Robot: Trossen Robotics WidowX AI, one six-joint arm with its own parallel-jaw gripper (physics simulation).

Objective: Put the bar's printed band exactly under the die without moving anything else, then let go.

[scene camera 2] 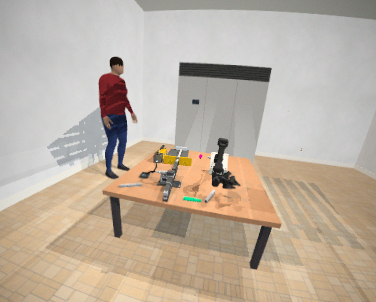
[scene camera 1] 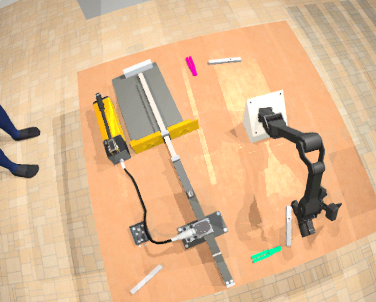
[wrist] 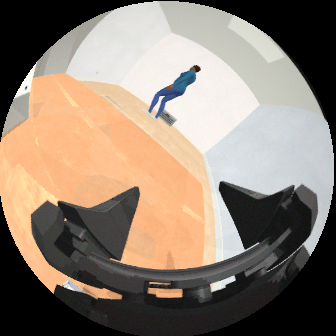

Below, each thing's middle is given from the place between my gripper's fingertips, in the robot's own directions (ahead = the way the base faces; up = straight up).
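Scene:
The yellow and black unit point(scene camera 1: 115, 145) is what I look at, and my hand is 4 cm above it, 54 cm to the left of it and 91 cm short of it.

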